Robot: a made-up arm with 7 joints.
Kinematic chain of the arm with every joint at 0, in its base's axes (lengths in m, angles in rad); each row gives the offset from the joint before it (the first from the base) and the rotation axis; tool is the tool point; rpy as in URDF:
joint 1: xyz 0 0 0.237 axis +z
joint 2: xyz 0 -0.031 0.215 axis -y
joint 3: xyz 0 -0.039 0.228 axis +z
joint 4: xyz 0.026 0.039 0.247 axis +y
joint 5: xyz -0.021 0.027 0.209 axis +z
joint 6: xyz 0 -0.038 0.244 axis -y
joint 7: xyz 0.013 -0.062 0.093 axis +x
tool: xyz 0 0 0 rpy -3.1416 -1.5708 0
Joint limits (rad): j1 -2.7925..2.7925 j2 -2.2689..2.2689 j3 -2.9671..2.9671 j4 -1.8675..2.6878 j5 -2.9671..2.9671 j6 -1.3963..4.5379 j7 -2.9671..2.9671
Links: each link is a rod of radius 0.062 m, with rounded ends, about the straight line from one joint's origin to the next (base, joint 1, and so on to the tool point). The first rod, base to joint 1, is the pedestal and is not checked.
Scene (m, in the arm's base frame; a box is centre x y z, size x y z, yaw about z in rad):
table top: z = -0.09
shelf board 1: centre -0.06 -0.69 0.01 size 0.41 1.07 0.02 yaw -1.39
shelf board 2: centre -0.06 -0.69 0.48 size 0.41 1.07 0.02 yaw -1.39
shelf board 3: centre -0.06 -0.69 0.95 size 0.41 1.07 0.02 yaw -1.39
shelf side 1: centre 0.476 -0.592 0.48 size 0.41 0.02 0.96 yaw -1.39
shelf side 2: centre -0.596 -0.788 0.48 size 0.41 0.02 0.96 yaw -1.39
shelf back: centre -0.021 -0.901 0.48 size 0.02 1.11 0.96 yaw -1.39
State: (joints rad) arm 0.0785 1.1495 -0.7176 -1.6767 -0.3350 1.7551 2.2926
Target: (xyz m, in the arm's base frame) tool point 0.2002 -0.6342 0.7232
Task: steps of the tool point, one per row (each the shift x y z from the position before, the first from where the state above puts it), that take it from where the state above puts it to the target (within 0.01 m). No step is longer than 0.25 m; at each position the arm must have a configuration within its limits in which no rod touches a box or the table.
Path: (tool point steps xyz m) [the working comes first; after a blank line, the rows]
Joints at the target: 1.5088 0.5121 0.3202 -1.1807 -0.0206 1.6732 2.2926
Straight joint move there: touches shelf board 2.

1: -0.1240 -0.0903 0.0795
2: -0.0773 -0.1080 0.1533
3: 0.0045 -0.1069 0.2042
4: 0.0673 -0.1928 -0.0046
5: 0.1290 -0.1625 -0.0029
6: 0.1777 -0.1129 -0.0012
7: 0.2075 -0.0494 0.0006
8: 0.2149 0.0212 0.0025

